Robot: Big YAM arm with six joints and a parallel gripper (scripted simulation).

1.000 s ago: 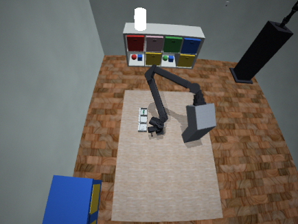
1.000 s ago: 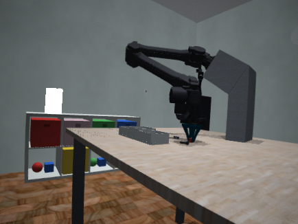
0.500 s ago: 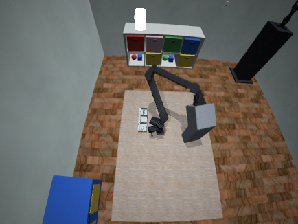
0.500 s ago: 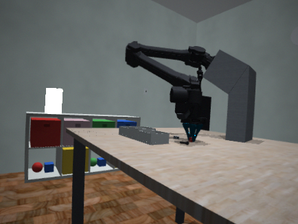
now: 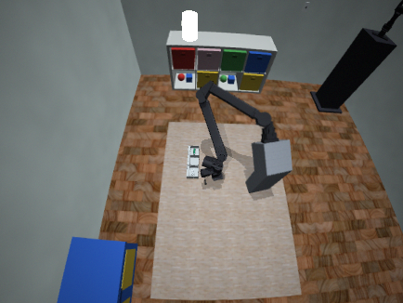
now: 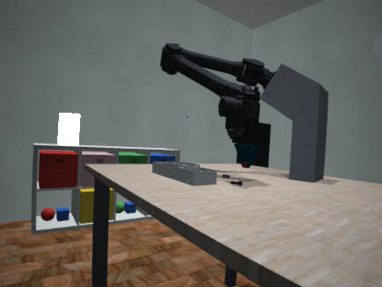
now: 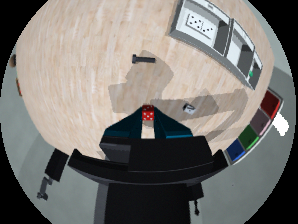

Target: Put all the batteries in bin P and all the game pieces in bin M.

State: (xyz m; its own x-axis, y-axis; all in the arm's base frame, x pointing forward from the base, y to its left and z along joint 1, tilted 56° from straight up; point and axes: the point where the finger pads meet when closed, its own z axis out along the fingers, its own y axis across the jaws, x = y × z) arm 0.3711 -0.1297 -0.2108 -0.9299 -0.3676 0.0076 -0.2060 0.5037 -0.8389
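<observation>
My hand is 15 cm short of the white piece, 5 cm to the left of it and 4 cm above it. Round my hand: green piece 22 cm to the right, 15 cm ahead, 4 cm below; black object 6 cm ahead, 5 cm below, 3 cm to the left; red game piece right at my hand.
</observation>
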